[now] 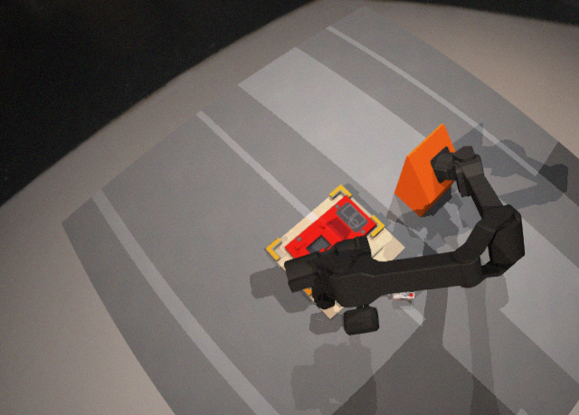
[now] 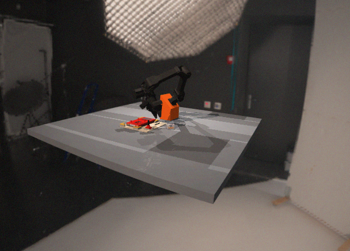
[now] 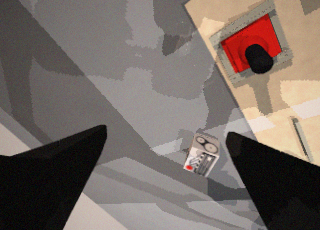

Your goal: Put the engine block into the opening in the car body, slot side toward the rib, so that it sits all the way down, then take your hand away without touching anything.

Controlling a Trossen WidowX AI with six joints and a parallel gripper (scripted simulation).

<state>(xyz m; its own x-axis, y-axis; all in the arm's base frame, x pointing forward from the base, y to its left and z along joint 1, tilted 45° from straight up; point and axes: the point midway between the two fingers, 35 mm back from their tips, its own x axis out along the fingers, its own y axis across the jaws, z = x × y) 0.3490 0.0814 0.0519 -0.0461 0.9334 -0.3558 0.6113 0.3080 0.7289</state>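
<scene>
Now: the engine block 10 cm behind my gripper tip, 3 cm to the left of it and 7 cm below it. From my gripper tip the other things lie so: beige board 5 cm behind, 17 cm to the right, 7 cm below.
</scene>
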